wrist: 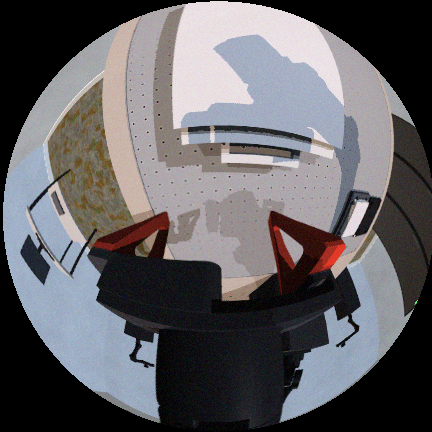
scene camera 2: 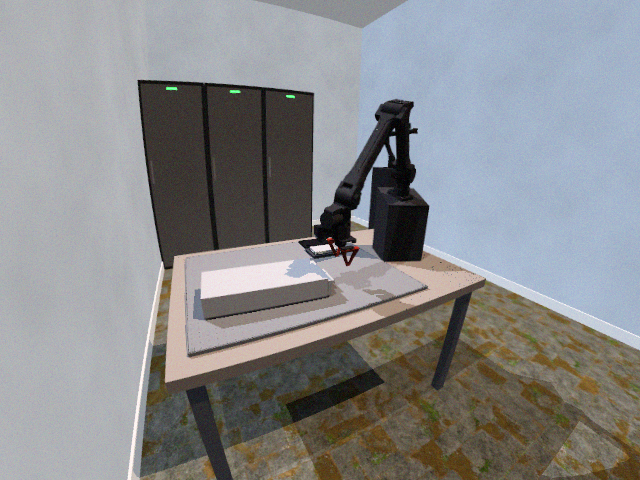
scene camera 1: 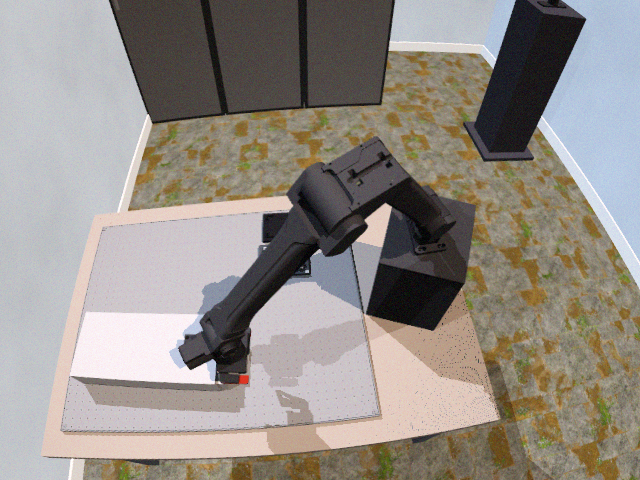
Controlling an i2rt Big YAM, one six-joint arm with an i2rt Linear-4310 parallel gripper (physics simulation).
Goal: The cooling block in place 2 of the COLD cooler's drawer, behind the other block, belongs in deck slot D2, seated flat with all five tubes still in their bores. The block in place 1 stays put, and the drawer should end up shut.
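Places are measured from the arm's base along level axes (x ahead, y left, z up), in centimetres.
Pixels of known places: gripper, fingertip midpoint: [wrist: 218,216] [scene camera 2: 342,261] [scene camera 1: 241,364]; arm's base, origin of the base link: [wrist: 293,351] [scene camera 2: 400,195] [scene camera 1: 426,230].
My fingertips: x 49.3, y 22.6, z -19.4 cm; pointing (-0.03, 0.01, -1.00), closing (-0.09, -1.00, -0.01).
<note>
Ahead of a thing's pixels: the offset from my fingertips to its middle. "*": to the spot under its first point.
The long white cooler [scene camera 1: 139,343] [scene camera 2: 258,291] [wrist: 210,75] lies on the perforated mat; no COLD label is readable. Its drawer front @(* dz -5.3, dx +6.7, dy +1.6 cm) [wrist: 197,136] and white bar handle @(* dz -7.9, dx +2.8, dy -5.7 cm) [wrist: 260,159] face the robot's side. A thin dark line runs along the drawer front's top; whether the drawer is fully shut is unclear. Both cooling blocks and their tubes are hidden. My gripper [scene camera 2: 342,259] [wrist: 218,216] is open and empty, with red fingers spread above the mat, off the handle end of the cooler. Deck slot D2 cannot be identified.
A black-framed holder with a white top @(dz -10.5, dx -12.4, dy -38.4 cm) [scene camera 2: 321,249] [wrist: 356,217] sits at the mat's robot-side rear, beside a dark tray @(dz -11.5, dx -14.2, dy -52.0 cm) [scene camera 1: 273,227]. The arm partly covers both in scene camera 1. The arm's black pedestal [scene camera 1: 416,289] [scene camera 2: 400,232] stands at the table's end.
</note>
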